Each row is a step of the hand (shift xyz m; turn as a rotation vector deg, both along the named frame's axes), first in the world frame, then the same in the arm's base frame.
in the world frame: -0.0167 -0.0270 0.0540 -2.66 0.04 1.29
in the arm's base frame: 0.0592 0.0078 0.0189 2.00 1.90 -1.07
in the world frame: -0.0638 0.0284 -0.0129 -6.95 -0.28 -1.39
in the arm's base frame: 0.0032 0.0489 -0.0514 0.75 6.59 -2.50
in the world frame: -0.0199 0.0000 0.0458 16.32 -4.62 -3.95
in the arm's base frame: 0.0493 0.0029 -0.0073 -8.01 -11.22 10.64
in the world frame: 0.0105 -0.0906 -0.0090 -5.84 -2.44 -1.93
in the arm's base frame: -0.0013 0.0279 0.0873 0.16 6.61 -0.09
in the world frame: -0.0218 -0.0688 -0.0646 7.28 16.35 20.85
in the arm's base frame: -0.0471 0.0653 0.0538 15.80 -19.07 -11.90
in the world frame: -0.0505 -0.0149 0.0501 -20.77 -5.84 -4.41
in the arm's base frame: 0.0641 0.0339 -0.0056 2.57 21.68 -2.88
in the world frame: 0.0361 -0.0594 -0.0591 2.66 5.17 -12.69
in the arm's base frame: -0.0599 0.0096 0.0681 -13.41 -0.28 -3.85
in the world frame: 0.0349 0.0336 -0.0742 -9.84 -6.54 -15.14
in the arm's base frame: -0.0845 -0.0198 -0.0180 -10.74 15.80 1.95
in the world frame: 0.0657 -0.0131 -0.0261 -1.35 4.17 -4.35
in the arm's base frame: -0.0425 -0.0441 0.0377 -4.21 0.97 -4.42
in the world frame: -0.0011 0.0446 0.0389 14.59 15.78 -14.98
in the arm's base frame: 0.0322 -0.0281 -0.0410 -20.29 -13.96 -8.92
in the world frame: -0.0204 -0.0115 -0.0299 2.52 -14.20 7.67
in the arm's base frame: -0.0211 0.0315 0.0022 8.16 0.76 14.13
